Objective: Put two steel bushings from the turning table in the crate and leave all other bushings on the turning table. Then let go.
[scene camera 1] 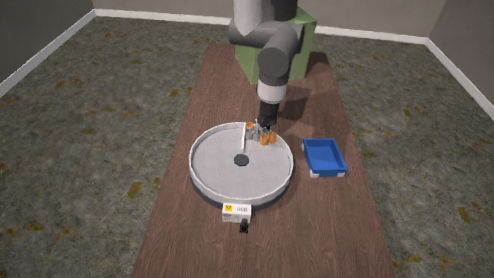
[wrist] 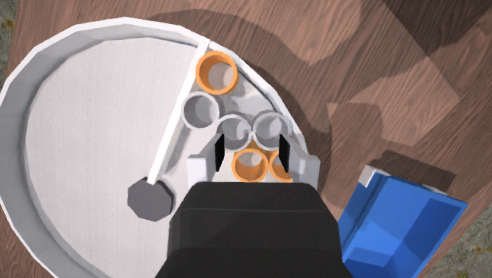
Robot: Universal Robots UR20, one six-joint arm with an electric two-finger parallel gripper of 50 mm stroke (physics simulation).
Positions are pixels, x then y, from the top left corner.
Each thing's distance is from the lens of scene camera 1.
blue crate (scene camera 1: 323,157): 133 cm
